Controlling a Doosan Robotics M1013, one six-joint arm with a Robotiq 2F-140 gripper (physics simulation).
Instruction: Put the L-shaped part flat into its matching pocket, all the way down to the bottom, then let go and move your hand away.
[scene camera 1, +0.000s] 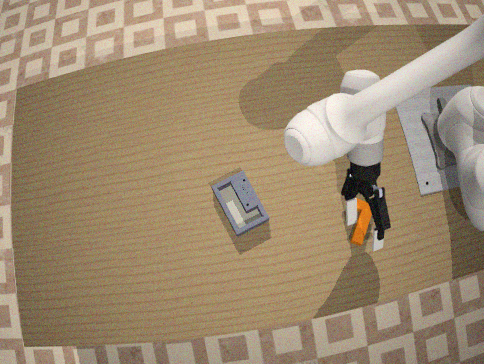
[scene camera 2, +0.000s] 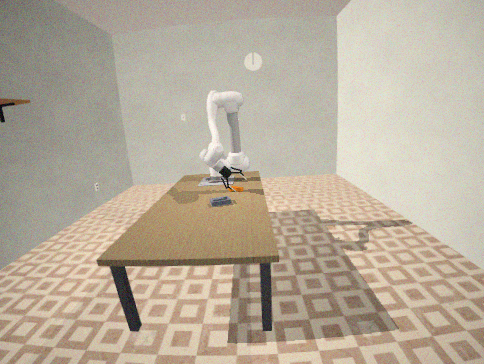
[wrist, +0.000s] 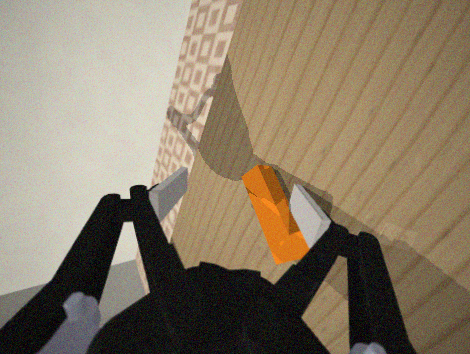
My gripper (scene camera 1: 364, 235) is open and touches an orange L-shaped part (wrist: 286, 242).
My gripper shows as well in the wrist view (wrist: 238, 187).
